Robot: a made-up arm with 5 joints.
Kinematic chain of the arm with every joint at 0, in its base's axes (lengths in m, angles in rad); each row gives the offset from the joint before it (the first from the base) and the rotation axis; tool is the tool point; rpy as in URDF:
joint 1: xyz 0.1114 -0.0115 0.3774 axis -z
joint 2: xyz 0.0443 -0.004 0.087 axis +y
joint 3: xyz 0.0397 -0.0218 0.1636 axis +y
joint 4: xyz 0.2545 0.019 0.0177 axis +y
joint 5: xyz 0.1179 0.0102 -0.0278 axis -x
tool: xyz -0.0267 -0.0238 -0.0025 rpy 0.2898 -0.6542 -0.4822
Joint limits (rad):
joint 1: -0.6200..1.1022
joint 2: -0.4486..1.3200
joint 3: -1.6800..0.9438
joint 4: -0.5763..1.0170
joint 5: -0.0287..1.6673
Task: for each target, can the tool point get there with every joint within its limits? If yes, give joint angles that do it. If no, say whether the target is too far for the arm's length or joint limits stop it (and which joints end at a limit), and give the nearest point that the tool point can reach.
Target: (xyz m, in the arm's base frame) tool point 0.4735 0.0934 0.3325
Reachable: yes | joints -0.3103 0.4569 0.5386 -0.4117 1.0456
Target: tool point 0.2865 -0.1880 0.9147
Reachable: yes | joints 0.7264 -0.2283 -0.6277 -0.3016 0.7574
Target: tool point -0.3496 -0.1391 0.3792
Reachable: no: joint limits stop it (at a limit: joint 2, joint 3, joint 5) | nearest point 0.0769 -0.0211 0.2838 | short by 0.453 m
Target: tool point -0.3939 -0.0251 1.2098
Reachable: no: too far | nearest point -0.0971 -0.0171 0.9048 | short by 0.426 m
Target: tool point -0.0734 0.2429 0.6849
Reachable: no: joint limits stop it (at a limit: joint 2, joint 3, joint 4, joint 5) | nearest point -0.0189 0.1678 0.8777 | short by 0.214 m
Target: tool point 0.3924 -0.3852 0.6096
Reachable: yes | joints 0.9014 0.2337 -0.1673 -0.1052 1.0025
